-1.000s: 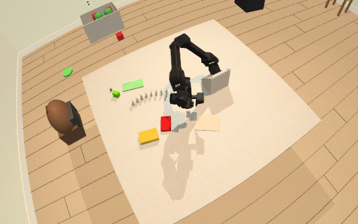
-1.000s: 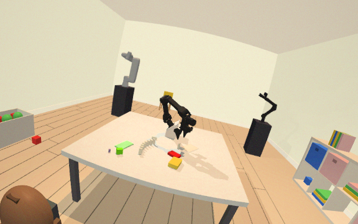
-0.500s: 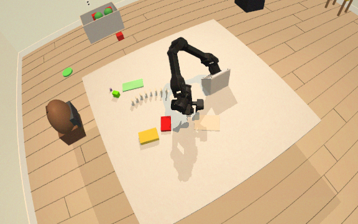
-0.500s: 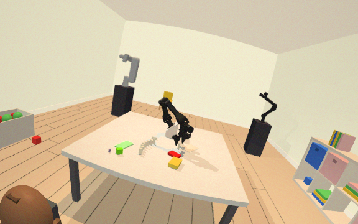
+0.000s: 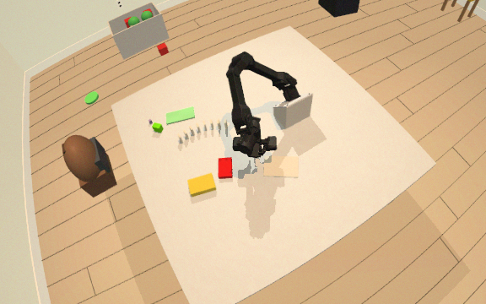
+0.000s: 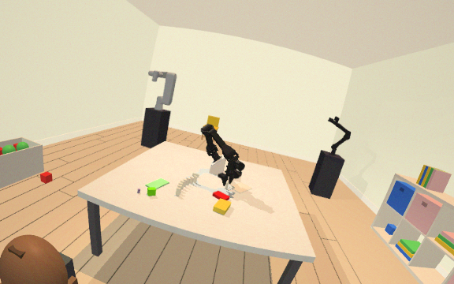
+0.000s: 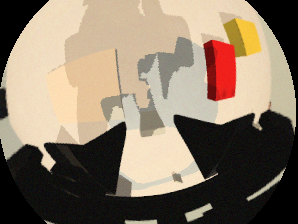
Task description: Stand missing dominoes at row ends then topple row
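Now: the beige pad 80 mm behind my gripper tip, 90 mm to the left of it and 20 mm below it. From my gripper tip the other things lie so: green flat tile 270 mm ahead, 400 mm to the right, 20 mm below; red block 150 mm ahead, 20 mm below; yellow block 280 mm ahead, 40 mm to the left, 10 mm below.
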